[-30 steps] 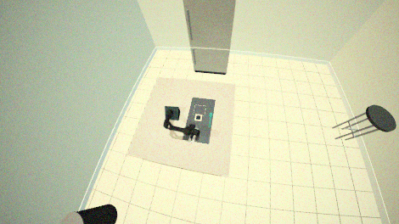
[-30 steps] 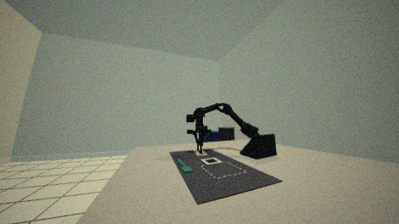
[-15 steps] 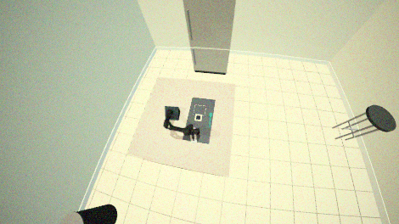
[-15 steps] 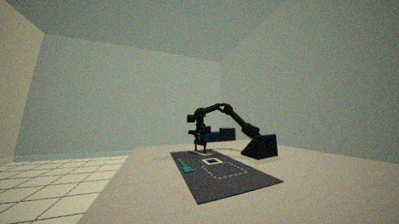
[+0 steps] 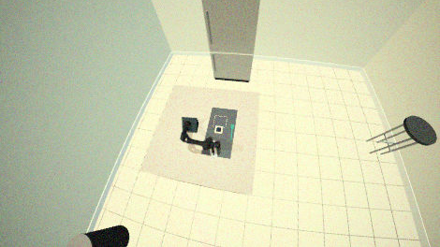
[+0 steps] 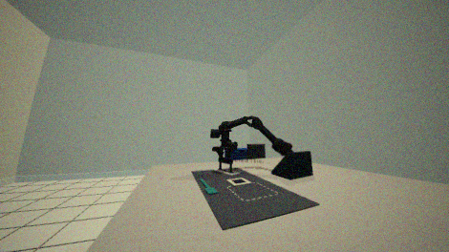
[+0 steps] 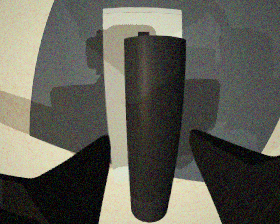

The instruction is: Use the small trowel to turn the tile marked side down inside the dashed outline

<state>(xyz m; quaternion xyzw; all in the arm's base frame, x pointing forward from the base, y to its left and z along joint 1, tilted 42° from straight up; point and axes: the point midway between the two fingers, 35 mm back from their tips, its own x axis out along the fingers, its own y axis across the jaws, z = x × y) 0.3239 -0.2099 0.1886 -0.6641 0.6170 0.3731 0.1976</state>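
The dark mat lies 70 mm ahead of my gripper tip, 230 mm to the left of it and 80 mm below it. Round my gripper tip: white-framed tile: 50 mm ahead, 240 mm to the left, 60 mm below; then teal trowel: 210 mm ahead, 240 mm to the left, 60 mm below.
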